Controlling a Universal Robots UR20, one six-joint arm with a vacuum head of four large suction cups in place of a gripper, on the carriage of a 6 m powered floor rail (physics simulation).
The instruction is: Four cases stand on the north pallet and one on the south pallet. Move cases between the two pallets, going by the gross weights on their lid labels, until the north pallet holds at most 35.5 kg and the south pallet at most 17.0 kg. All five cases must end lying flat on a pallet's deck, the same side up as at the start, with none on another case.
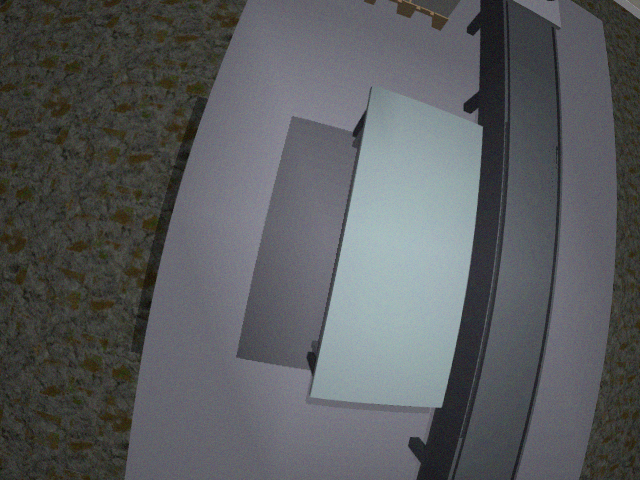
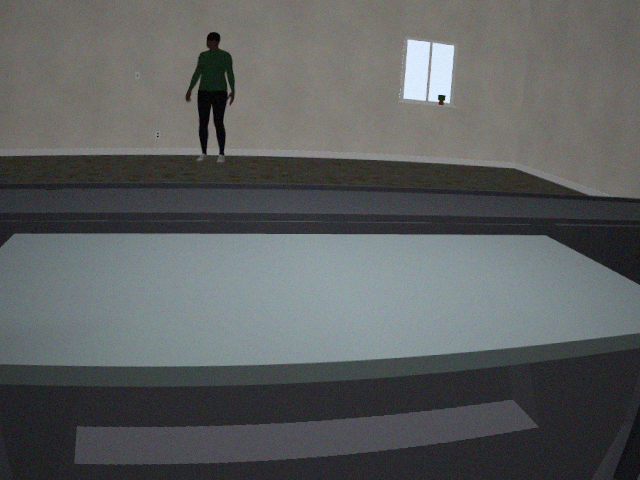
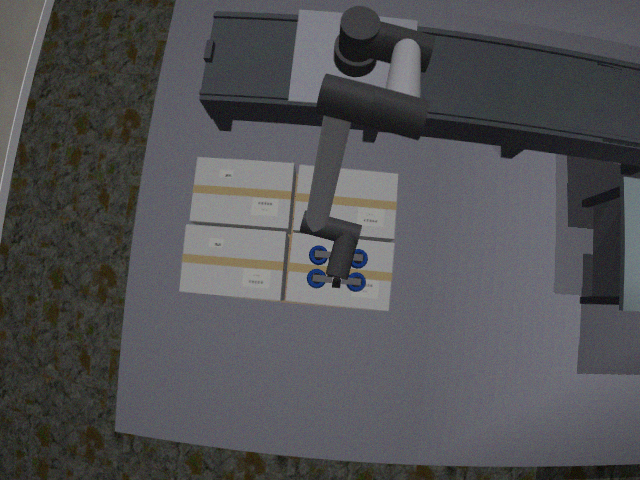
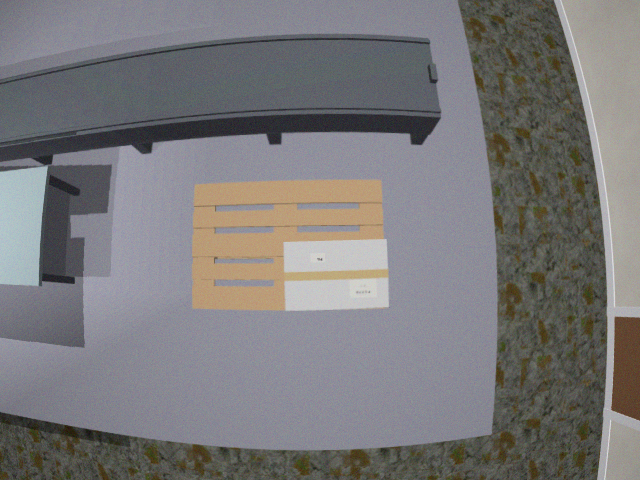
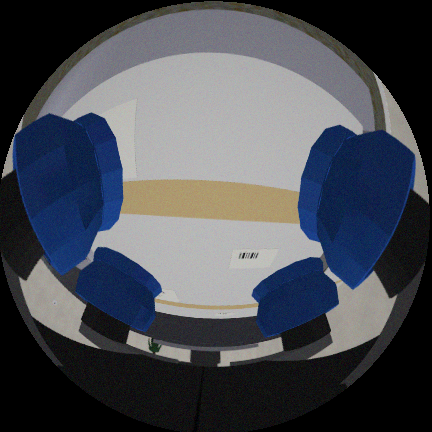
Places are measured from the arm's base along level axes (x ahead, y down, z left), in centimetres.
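Pixels of known places: end effector, tool point: (image 5: 207,253); arm's base, origin of the base link: (image 3: 355,58).
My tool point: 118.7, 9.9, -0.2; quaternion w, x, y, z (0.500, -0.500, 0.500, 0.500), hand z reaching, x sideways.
Observation:
Ahead of a thing's pixels: the offset from my tool point to its middle, as dx, dy, dz. "pt": to the spot under its first point. Level surfaces: height alone.
The north pallet @(pt -18.4, +39.6, +32.4) (image 1: 406,9) is mostly hidden under four flat white cases with tan tape: far left (image 3: 211,209), far right (image 3: 382,186), near left (image 3: 206,279), near right (image 3: 305,297) (image 5: 215,125). The suction gripper (image 3: 337,268) (image 5: 211,245) has its four blue cups at or very close above the near-right lid; contact and suction cannot be told. That case rests level in its place. A cup partly hides its larger label @(+9.1, +7.0, +16.5) (image 5: 127,140); no weight is readable. The south pallet (image 4: 232,242) holds one white case (image 4: 330,294) at its near right.
The arm's carriage (image 3: 310,62) stands on the floor rail (image 3: 248,56) (image 4: 310,72) (image 1: 529,206) behind the north pallet. A pale table @(dy -5.9) (image 1: 408,248) (image 2: 310,299) stands between the pallets, beside the rail. A person (image 2: 212,77) in green stands beyond the rail.

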